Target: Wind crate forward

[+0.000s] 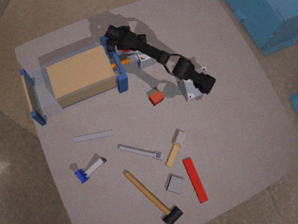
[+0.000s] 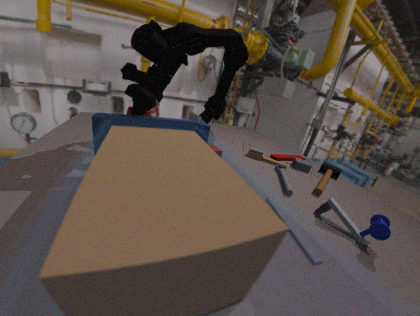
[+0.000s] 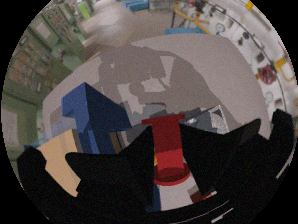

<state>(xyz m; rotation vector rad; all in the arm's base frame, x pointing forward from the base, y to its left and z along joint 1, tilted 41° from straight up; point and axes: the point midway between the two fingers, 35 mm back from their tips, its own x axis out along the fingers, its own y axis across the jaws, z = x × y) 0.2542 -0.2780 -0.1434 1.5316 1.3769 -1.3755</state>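
Now: gripper tip 30 mm to the right of the red-knobbed crank, 30 mm past it and 30 mm above it. Round my gripper tip: blue steel frame 70 mm ahead, 50 mm to the left, 30 mm below; then red knob 20 mm to the left, 10 mm ahead; then grey winch 100 mm below, 100 mm behind, 50 mm to the left.
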